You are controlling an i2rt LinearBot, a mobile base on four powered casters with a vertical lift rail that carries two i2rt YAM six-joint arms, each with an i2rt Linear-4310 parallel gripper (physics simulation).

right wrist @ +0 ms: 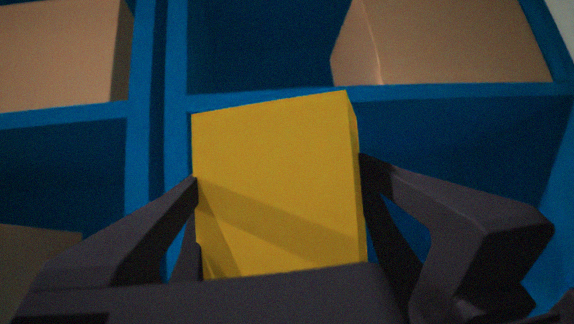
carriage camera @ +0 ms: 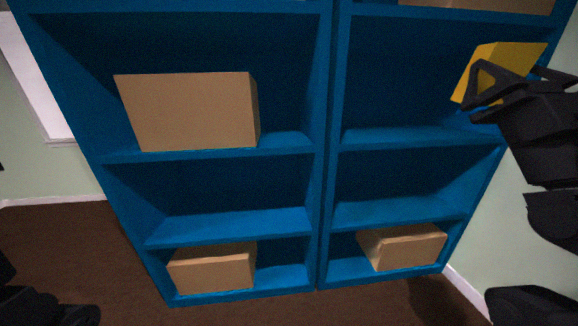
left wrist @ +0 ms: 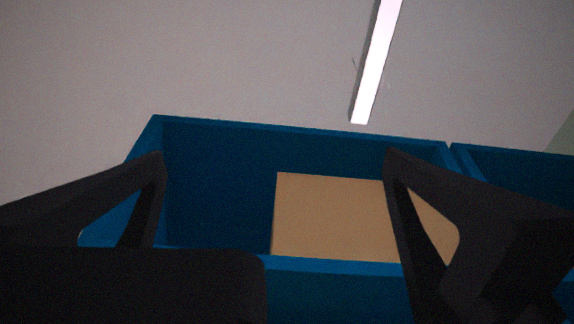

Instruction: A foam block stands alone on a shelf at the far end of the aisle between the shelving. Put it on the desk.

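Frame: origin at the left arm's base, x down, y back, z left, level; centimetres.
Where they show: left gripper, fingertip midpoint: (left wrist: 273, 161); right gripper, fingertip midpoint: (right wrist: 281, 173) (carriage camera: 494, 62).
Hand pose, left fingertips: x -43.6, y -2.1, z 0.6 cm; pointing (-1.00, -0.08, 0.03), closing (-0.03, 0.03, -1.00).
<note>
After its pixels a point has its place.
The yellow foam block (carriage camera: 520, 55) @[x -47.0, y -16.7, z -69.8 cm] (right wrist: 275, 175) @[x -46.0, y -17.0, z -69.4 cm] is held between the two fingers of my right gripper (carriage camera: 502, 82) (right wrist: 281, 173) @[x -46.7, y -19.8, z -69.7 cm]. It is at the upper right in the carriage view, in front of the right shelving unit, and it stands up past the fingertips in the right wrist view. My left gripper (left wrist: 273, 161) @[x -43.6, y -2.1, z 0.6 cm] is open and empty; its fingers stand wide apart and point up at the top of the left shelving unit. The desk does not show in these views.
Blue shelving (carriage camera: 327, 165) @[x -14.1, y -53.9, z -52.2 cm] (left wrist: 330, 266) (right wrist: 175, 150) @[x -59.9, y -52.6, z -54.2 cm] fills the front, in two units side by side. Cardboard boxes (carriage camera: 195, 112) @[x -38.2, y -50.6, z -1.2 cm] (carriage camera: 412, 250) @[x 50.1, y -59.2, z -114.0 cm] (left wrist: 335, 220) @[x -81.5, y -51.3, z -11.3 cm] (right wrist: 450, 45) @[x -80.2, y -58.9, z -110.8 cm] stand on several shelves. A pale wall (carriage camera: 530, 230) @[x 16.0, y -40.0, z -146.2 cm] is close on the right, and a window (carriage camera: 35, 80) @[x -70.0, y -166.5, z 220.7 cm] is at the left.
</note>
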